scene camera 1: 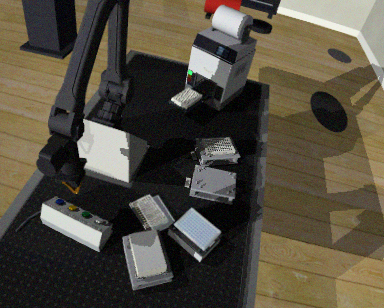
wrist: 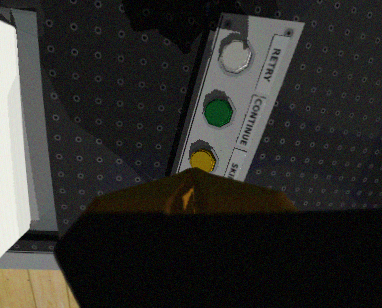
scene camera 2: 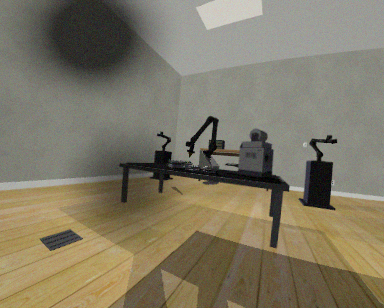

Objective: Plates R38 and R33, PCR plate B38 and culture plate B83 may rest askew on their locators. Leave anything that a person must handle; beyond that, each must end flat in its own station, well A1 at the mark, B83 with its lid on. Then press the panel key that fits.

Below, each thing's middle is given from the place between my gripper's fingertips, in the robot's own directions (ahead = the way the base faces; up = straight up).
Now: the RETRY button [wrist: 236,55] 90 mm ahead of my hand, 70 mm below it and 40 mm to the right of it.
